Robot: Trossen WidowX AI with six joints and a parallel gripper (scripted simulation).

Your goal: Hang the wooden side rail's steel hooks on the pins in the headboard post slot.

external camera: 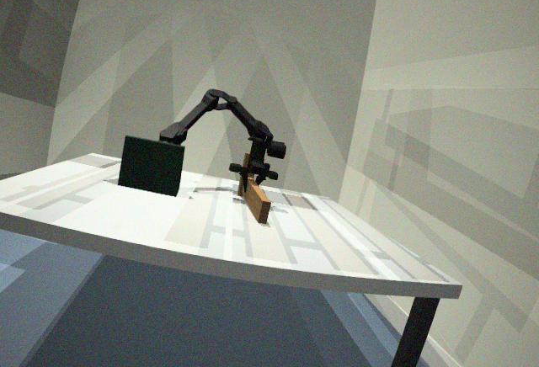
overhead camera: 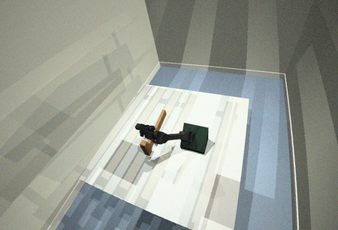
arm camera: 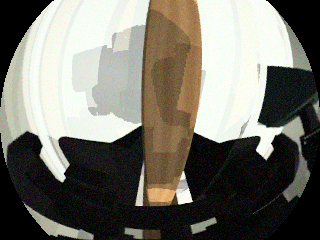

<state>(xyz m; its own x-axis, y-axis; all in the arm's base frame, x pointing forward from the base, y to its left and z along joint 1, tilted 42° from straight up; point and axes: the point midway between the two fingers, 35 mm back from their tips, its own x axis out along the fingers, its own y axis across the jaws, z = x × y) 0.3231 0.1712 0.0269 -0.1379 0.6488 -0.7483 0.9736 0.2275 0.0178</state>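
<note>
Now: gripper tip 120 mm to the right of the wooden headboard post, 40 mm below it and 20 mm past it.
</note>
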